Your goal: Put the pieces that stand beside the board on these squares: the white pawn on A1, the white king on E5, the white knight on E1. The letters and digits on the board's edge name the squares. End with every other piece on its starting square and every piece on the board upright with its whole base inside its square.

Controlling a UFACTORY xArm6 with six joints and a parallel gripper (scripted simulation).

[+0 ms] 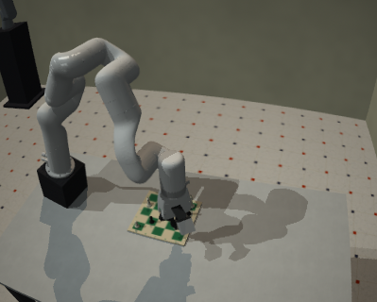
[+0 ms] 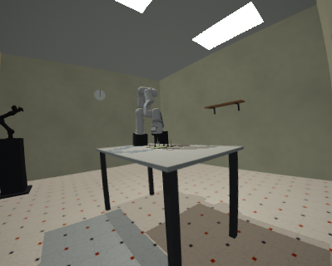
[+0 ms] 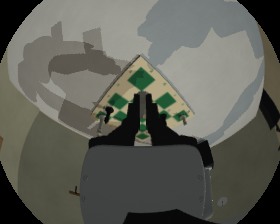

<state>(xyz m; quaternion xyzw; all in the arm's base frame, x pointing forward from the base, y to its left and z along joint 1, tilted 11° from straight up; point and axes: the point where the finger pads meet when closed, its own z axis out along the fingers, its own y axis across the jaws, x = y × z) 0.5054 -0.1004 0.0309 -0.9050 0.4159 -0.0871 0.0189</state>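
My gripper is now 7 cm past the chessboard, 8 cm to the right of it and 8 cm above it.
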